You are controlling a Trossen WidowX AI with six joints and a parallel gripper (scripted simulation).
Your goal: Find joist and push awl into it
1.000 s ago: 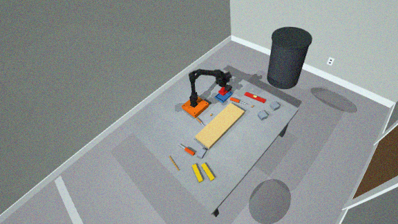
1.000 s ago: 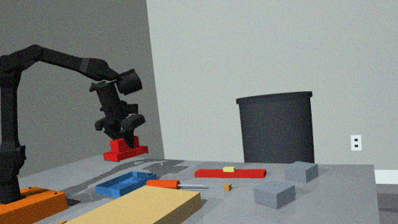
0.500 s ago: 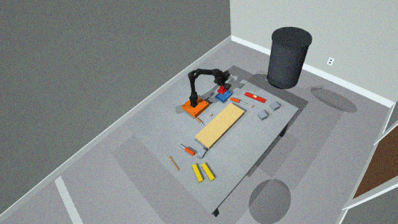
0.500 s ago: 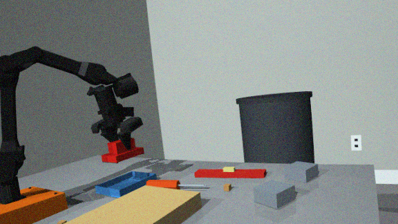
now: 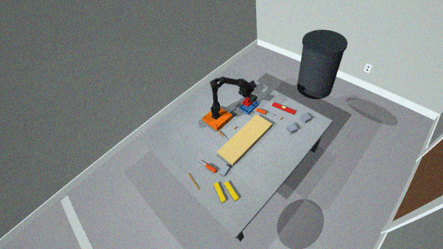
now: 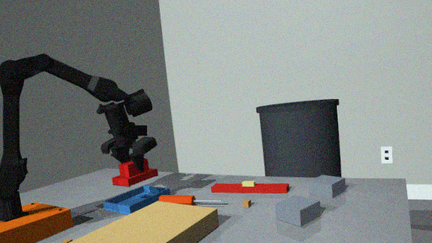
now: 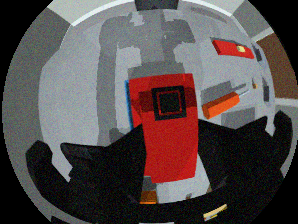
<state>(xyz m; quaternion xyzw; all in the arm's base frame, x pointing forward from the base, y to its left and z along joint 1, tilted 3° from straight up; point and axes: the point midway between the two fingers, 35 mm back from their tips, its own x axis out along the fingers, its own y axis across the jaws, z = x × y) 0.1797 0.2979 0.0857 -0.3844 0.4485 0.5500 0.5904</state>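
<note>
The blue tray lies 80 mm below my gripper tip and 10 mm to the right of it. From my gripper tip the other things lie so: awl: 430 mm to the right, 90 mm below, 10 mm ahead; red stud finder: 20 mm above, 10 mm to the left; red level: 290 mm ahead, 140 mm to the left, 80 mm below.
</note>
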